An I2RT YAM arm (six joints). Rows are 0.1 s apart.
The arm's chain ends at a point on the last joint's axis. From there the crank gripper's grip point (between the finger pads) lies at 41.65 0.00 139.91 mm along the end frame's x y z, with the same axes.
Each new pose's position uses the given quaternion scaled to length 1; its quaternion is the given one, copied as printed.
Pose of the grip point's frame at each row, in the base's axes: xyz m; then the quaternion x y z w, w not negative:
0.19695 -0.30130 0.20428 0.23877 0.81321 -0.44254 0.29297
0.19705 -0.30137 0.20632 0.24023 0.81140 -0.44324 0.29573
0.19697 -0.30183 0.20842 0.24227 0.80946 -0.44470 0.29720
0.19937 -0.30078 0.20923 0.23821 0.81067 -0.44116 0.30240
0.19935 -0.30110 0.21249 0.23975 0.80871 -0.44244 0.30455
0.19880 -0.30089 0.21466 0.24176 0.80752 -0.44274 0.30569
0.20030 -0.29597 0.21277 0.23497 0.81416 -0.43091 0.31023
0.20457 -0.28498 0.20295 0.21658 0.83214 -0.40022 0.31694
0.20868 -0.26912 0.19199 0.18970 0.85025 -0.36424 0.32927
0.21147 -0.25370 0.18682 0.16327 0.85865 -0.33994 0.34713
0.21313 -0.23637 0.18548 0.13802 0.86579 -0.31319 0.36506
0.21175 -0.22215 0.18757 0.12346 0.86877 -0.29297 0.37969
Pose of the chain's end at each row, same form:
0.18960 -0.18640 0.29402 0.23877 0.81321 -0.44254 0.29297
0.18926 -0.18617 0.29564 0.24023 0.81140 -0.44324 0.29573
0.18920 -0.18628 0.29729 0.24227 0.80946 -0.44470 0.29720
0.18948 -0.18552 0.29827 0.23821 0.81067 -0.44116 0.30240
0.18925 -0.18547 0.30102 0.23975 0.80871 -0.44244 0.30455
0.18867 -0.18516 0.30305 0.24176 0.80752 -0.44274 0.30569
0.18699 -0.18220 0.30326 0.23497 0.81416 -0.43091 0.31023
0.18440 -0.17703 0.29912 0.21658 0.83214 -0.40022 0.31694
0.17930 -0.16843 0.29351 0.18970 0.85025 -0.36424 0.32927
0.17299 -0.15801 0.29013 0.16327 0.85865 -0.33994 0.34713
0.16575 -0.14683 0.29058 0.13802 0.86579 -0.31319 0.36506
0.15794 -0.13748 0.29361 0.12346 0.86877 -0.29297 0.37969

